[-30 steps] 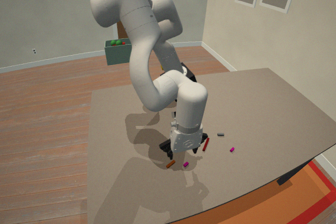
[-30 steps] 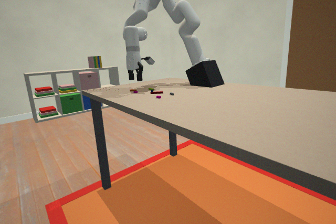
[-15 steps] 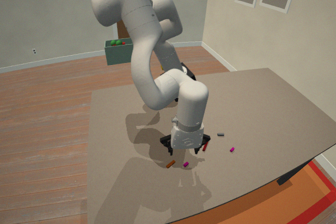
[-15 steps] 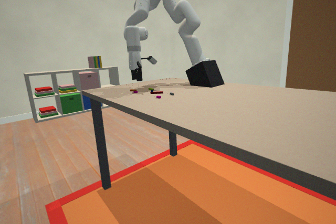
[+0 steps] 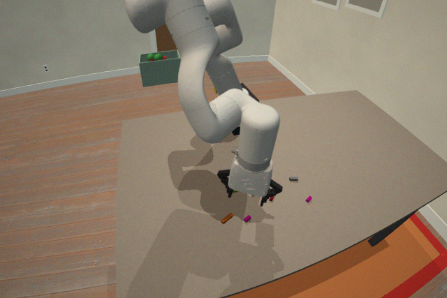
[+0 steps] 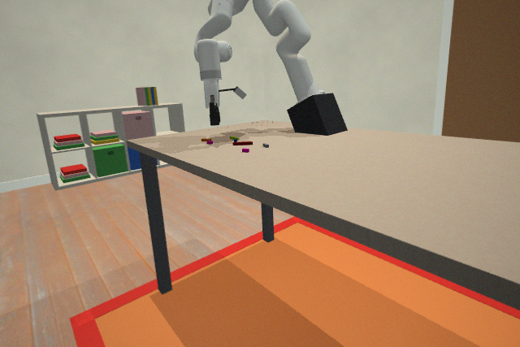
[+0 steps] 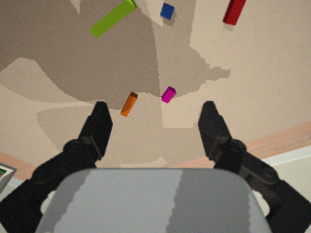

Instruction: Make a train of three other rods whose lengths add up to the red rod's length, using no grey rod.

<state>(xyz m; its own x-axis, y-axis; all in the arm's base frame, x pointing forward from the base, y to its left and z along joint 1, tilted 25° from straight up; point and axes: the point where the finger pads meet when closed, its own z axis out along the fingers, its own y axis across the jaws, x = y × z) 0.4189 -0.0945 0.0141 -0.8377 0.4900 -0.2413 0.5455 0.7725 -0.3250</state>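
My hand is 50 mm past the blue rod, 50 mm to the right of it and 80 mm above it. Round my hand: red rod 40 mm behind, 120 mm to the left, 80 mm below; then lime rod 80 mm behind, 80 mm below; then orange rod 20 mm ahead, 60 mm to the right, 80 mm below.
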